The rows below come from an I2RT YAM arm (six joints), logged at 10 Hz.
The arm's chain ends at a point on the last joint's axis. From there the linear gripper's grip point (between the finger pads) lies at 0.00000 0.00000 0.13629 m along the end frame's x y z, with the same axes.
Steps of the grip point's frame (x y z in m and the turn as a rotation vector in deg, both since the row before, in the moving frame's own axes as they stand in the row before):
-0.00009 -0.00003 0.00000 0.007 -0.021 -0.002
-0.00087 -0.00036 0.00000 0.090 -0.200 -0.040
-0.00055 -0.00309 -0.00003 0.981 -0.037 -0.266
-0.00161 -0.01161 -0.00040 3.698 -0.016 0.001
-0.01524 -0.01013 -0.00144 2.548 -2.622 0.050
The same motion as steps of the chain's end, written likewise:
-0.00004 -0.00001 0.00000 0.007 -0.021 -0.002
-0.00039 -0.00015 0.00000 0.090 -0.200 -0.040
-0.00046 -0.00076 -0.00001 0.981 -0.037 -0.266
-0.00157 -0.00282 -0.00012 3.698 -0.016 0.001
-0.00901 -0.00407 -0.00116 2.548 -2.622 0.050

